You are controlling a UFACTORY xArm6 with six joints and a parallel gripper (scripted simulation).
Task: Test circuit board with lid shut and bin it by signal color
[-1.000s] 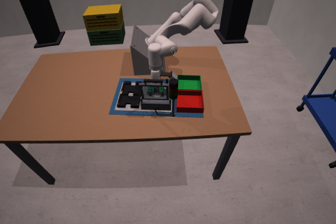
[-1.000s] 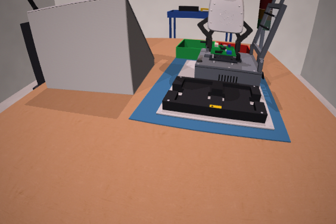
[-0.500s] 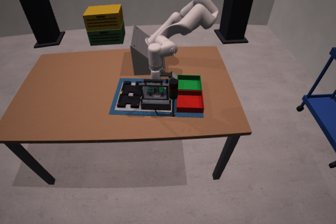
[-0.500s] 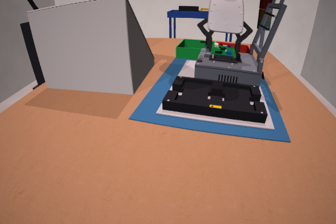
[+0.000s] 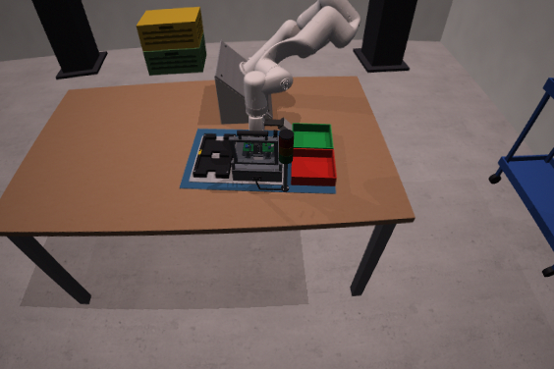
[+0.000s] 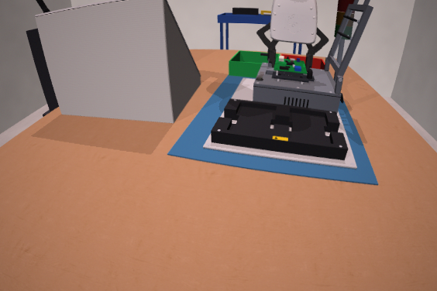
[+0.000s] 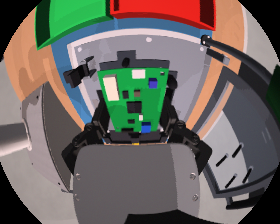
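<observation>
Now: hand right at the green circuit board. Round my hand: latch hook (70 mm to the left, 50 mm behind); then tester lid (120 mm ahead, 90 mm above, 20 mm to the right); then plate (20 mm below, 10 mm ahead).
</observation>
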